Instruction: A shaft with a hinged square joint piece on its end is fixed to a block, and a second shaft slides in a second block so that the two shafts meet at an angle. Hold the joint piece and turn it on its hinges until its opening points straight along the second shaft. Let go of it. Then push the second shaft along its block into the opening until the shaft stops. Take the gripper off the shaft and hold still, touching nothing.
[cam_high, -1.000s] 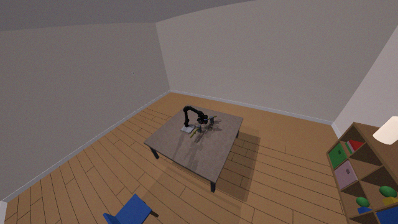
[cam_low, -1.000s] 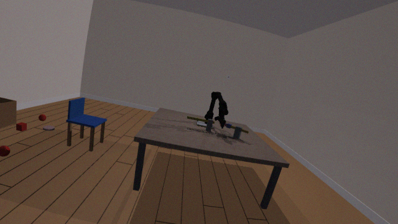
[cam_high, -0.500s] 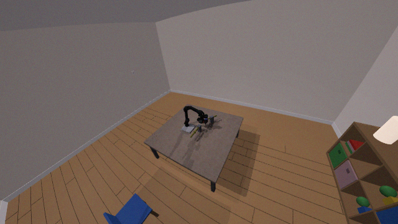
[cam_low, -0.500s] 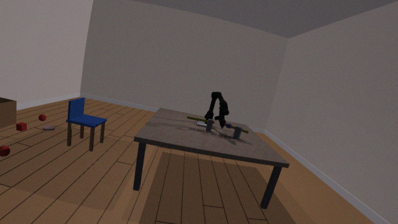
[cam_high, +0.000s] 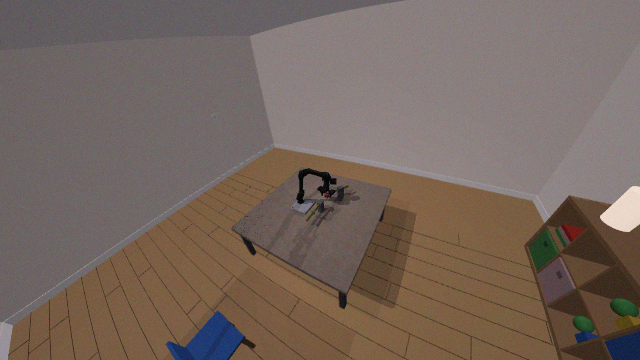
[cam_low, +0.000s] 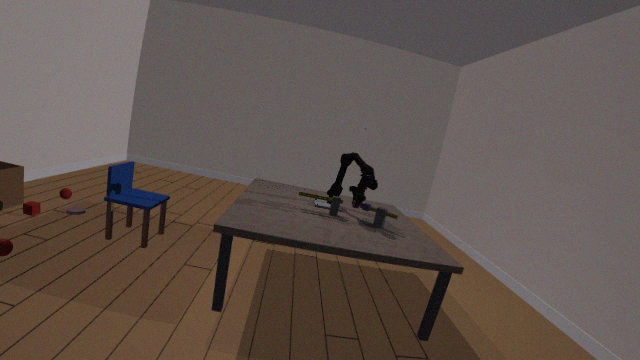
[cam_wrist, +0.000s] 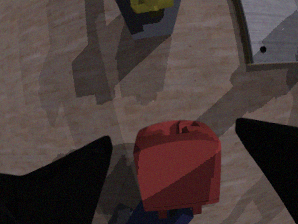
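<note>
Now: the red square joint piece 2 cm to the left of my gripper tip and 1 cm above it.
</note>
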